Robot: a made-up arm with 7 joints. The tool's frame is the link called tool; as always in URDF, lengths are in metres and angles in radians. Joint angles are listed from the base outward.
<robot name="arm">
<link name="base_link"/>
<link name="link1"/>
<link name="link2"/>
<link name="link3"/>
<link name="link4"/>
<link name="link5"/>
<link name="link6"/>
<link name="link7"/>
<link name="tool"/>
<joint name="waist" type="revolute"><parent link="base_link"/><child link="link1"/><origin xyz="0.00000 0.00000 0.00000"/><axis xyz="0 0.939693 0.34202"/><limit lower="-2.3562" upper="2.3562"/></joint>
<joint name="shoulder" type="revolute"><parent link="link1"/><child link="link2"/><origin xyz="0.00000 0.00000 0.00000"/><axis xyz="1 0 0"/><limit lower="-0.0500" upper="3.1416"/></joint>
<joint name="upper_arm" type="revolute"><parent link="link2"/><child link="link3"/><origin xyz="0.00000 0.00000 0.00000"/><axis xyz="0 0 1"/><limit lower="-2.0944" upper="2.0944"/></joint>
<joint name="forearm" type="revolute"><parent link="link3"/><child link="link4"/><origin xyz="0.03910 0.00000 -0.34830"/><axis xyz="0 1 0"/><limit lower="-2.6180" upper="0.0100"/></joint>
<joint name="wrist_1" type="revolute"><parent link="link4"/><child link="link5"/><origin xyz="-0.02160 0.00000 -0.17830"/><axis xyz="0 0 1"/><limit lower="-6.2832" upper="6.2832"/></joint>
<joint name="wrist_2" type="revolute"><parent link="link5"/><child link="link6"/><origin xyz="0.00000 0.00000 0.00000"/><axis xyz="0 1 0"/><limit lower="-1.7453" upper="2.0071"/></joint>
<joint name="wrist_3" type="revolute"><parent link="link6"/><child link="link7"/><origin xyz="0.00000 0.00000 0.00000"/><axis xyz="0 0 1"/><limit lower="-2.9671" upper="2.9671"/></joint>
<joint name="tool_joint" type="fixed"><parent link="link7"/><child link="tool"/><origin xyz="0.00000 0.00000 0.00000"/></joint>
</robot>
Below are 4 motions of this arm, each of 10 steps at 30 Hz.
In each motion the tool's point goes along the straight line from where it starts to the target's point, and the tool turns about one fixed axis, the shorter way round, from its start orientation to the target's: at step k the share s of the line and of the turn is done. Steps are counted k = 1, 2, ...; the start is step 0. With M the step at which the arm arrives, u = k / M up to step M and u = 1 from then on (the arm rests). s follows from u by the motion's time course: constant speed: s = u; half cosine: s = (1 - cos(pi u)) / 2; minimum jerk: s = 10 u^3 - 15 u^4 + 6 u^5.
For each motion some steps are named. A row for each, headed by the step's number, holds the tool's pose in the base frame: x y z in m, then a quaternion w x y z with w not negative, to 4 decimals.
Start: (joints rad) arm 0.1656 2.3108 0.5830 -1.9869 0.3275 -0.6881 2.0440
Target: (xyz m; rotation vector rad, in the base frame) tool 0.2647 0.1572 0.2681 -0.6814 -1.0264 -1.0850
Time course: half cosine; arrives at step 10
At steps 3, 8, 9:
3: 0.2212 0.1525 0.2579 0.6776 -0.3588 -0.4546 -0.4532
8: 0.2595 0.1566 0.2669 0.6813 -0.3104 -0.4572 -0.4800
9: 0.2634 0.1571 0.2678 0.6815 -0.3054 -0.4574 -0.4827

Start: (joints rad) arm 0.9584 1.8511 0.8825 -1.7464 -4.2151 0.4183 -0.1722
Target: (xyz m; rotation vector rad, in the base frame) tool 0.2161 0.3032 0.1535 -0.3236 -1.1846 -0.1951
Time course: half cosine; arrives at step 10
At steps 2, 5, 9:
2: 0.2001 0.3351 0.0971 0.8581 -0.0699 -0.5054 -0.0583
5: 0.2073 0.3208 0.1223 0.8391 -0.1066 -0.5283 -0.0732
9: 0.2157 0.3041 0.1520 0.8142 -0.1494 -0.5536 -0.0905

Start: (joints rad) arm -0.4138 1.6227 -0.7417 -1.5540 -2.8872 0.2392 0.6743
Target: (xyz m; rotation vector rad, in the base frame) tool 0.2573 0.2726 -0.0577 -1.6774 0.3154 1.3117
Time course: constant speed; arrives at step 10
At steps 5, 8, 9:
5: 0.2520 0.3117 -0.0523 0.4303 -0.6438 0.0161 0.6326
8: 0.2552 0.2882 -0.0555 0.4583 -0.6711 0.0841 0.5766
9: 0.2562 0.2804 -0.0566 0.4667 -0.6789 0.1066 0.5568

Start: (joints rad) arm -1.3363 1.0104 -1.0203 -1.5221 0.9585 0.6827 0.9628
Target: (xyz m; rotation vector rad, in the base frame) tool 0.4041 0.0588 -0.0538 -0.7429 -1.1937 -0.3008
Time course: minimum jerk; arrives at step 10
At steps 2, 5, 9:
2: 0.4256 0.0759 0.0376 0.8290 -0.1893 -0.5220 -0.0664
5: 0.4155 0.0679 -0.0053 0.7965 -0.2613 -0.5359 -0.1003
9: 0.4043 0.0590 -0.0530 0.7533 -0.3389 -0.5466 -0.1371

